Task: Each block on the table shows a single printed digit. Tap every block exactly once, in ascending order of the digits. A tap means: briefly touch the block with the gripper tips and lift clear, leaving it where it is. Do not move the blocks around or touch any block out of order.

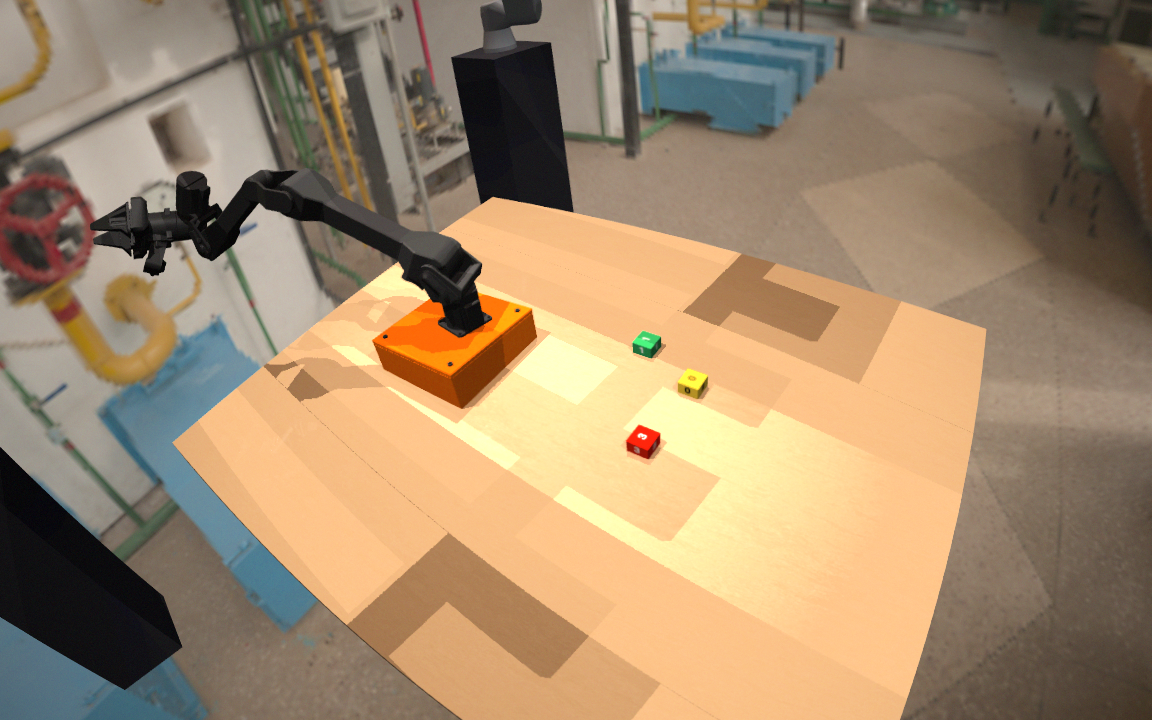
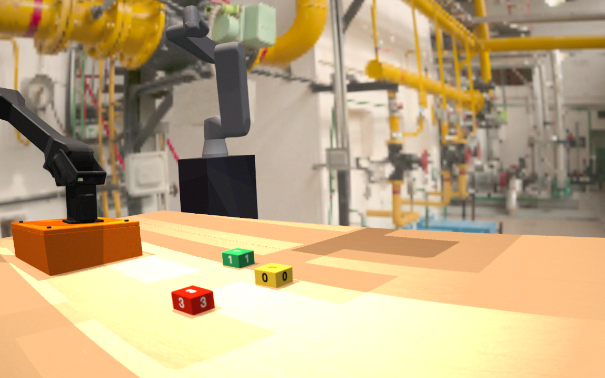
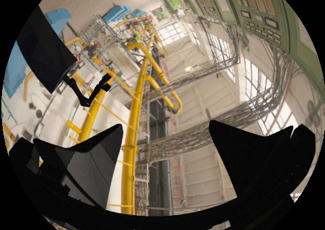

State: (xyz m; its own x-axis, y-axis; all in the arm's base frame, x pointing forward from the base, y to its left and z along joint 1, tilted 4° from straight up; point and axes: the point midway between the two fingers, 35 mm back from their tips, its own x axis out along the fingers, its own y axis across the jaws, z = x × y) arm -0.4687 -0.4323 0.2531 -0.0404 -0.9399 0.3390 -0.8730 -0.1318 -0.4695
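My gripper tip is now 800 mm short of the yellow block marked 0, 590 mm to the right of it and 320 mm above it. Also, from my gripper tip: red block marked 3 (820 mm ahead, 470 mm to the left, 320 mm below); then green block marked 1 (700 mm ahead, 620 mm to the left, 320 mm below).
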